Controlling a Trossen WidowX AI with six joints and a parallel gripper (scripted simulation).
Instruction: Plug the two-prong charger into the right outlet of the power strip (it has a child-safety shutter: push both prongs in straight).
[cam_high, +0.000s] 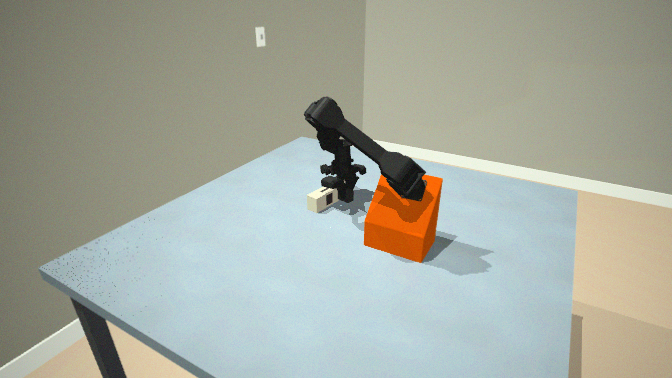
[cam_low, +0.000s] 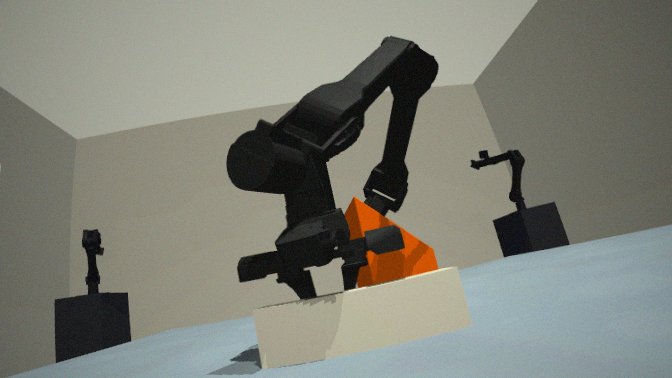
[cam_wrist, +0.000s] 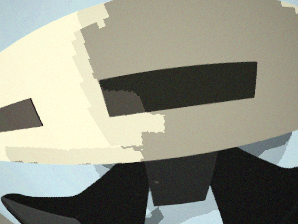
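The two-prong charger is 20 mm ahead of my gripper tip and 10 mm above it.
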